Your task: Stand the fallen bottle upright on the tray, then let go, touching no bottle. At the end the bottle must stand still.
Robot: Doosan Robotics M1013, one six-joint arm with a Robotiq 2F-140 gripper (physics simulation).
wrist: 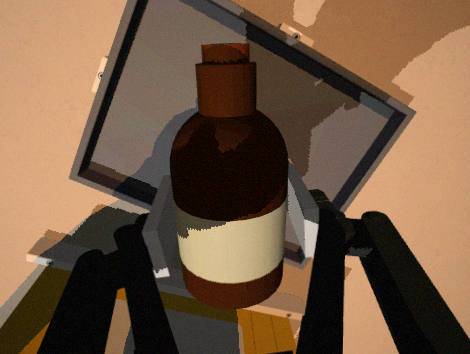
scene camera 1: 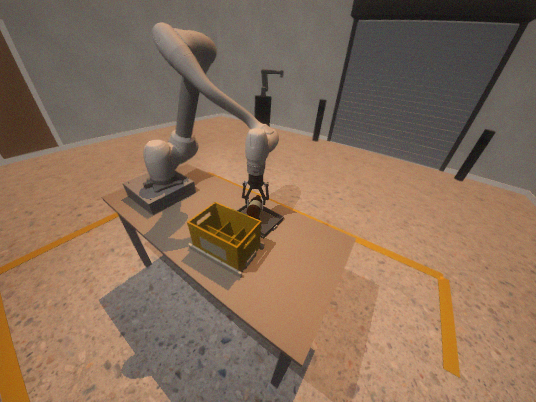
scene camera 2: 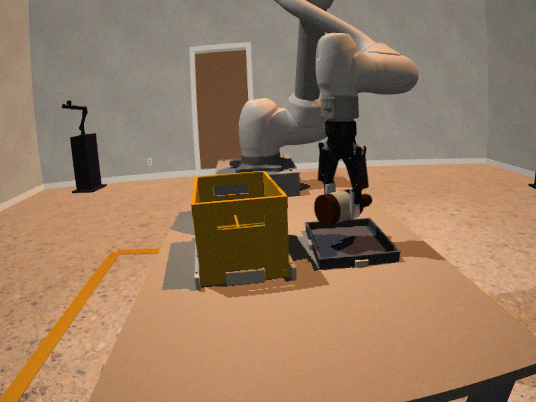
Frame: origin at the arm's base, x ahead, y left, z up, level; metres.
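Seen in the pictures: gripper, fingertip midpoint: [scene camera 2: 342, 214]; arm's base, origin of the base link: [scene camera 1: 164, 181] [scene camera 2: 261, 166].
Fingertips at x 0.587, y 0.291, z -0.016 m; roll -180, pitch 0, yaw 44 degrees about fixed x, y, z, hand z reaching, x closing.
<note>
Pixels of each thing's top centre, then the offset from my fingertips to it. Level surfaces: height alone.
- brown bottle, middle of its top: [wrist: 232, 202] [scene camera 2: 347, 190] [scene camera 1: 256, 198] 0.011 m back, 0.014 m left, 0.058 m up
- yellow crate, middle of its top: [scene camera 2: 233, 184] [scene camera 1: 224, 221] 0.075 m ahead, 0.247 m right, 0.094 m up
- table, its level: 0.081 m down
A brown bottle [scene camera 1: 254, 207] [scene camera 2: 338, 207] [wrist: 230, 170] with a cream label lies on its side in the air, roughly level, above the tray. My gripper [scene camera 1: 255, 200] [scene camera 2: 343, 200] [wrist: 229, 185] points down and is shut on the bottle, with one pad on each side of its body near the label. The dark, low-walled tray [scene camera 1: 276, 226] [scene camera 2: 334, 262] [wrist: 111, 90] sits on the table beneath, and the bottle's shadow falls on its floor. In the scene camera 2 view the bottle's base points left and its neck points right, behind a finger.
A yellow crate [scene camera 1: 212, 244] [scene camera 2: 242, 240] with inner dividers stands on the table [scene camera 1: 310, 280] [scene camera 2: 310, 340] close beside the tray, held by low grey brackets. The robot's base block [scene camera 1: 162, 197] stands at the table's far end. Small light brackets edge the tray.
</note>
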